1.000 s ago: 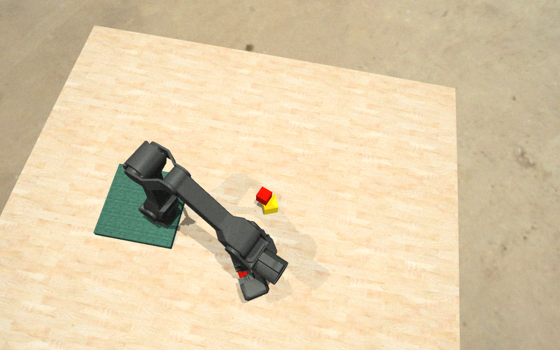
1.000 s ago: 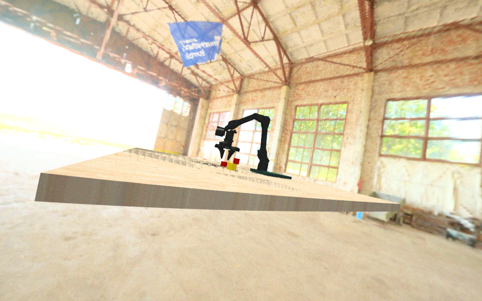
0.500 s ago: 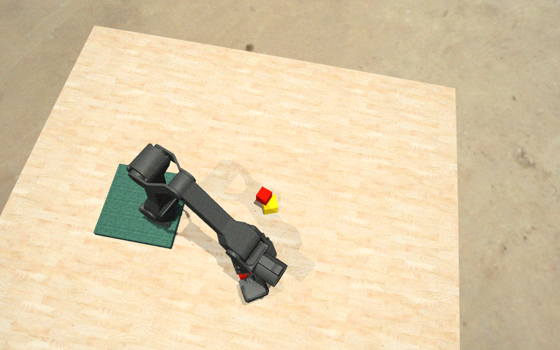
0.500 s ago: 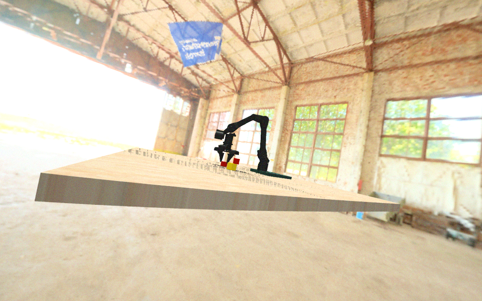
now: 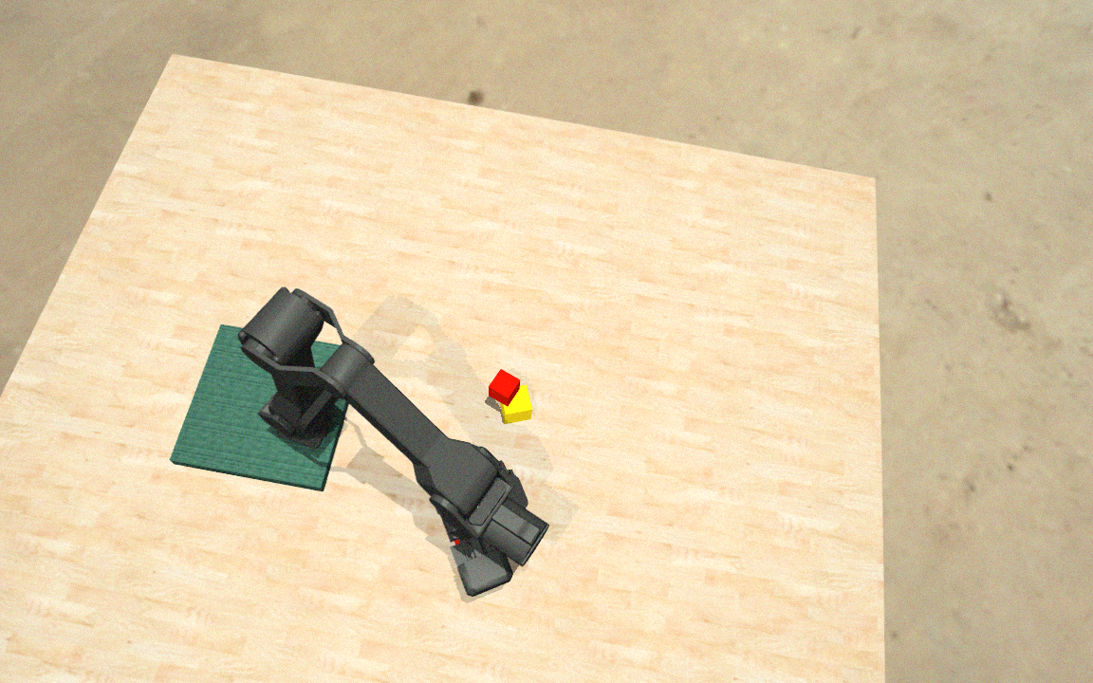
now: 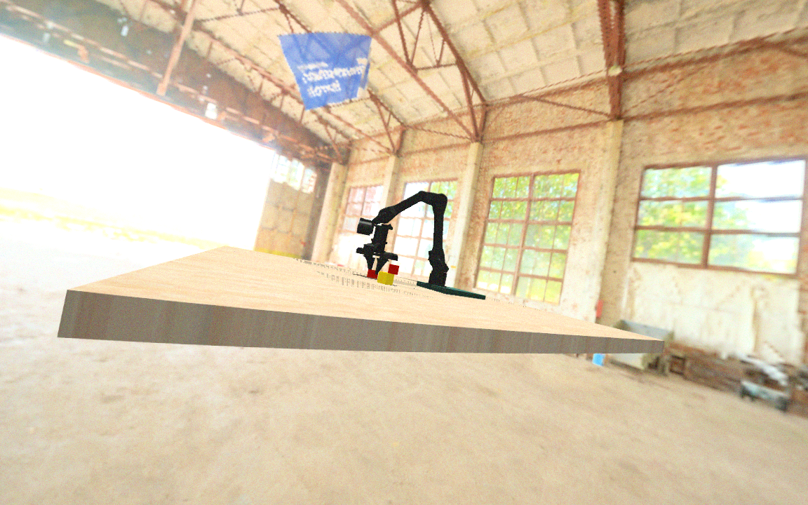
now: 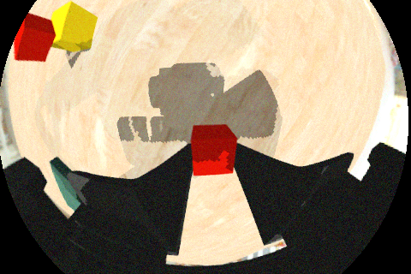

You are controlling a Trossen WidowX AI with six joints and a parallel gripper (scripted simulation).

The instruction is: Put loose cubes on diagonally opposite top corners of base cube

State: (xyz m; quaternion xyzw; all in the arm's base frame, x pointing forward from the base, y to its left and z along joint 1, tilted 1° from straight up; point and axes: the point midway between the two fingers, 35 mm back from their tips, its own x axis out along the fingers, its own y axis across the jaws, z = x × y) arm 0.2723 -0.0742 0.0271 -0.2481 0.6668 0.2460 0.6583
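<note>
The yellow base cube is 20 cm to the left of my gripper tip.
</note>
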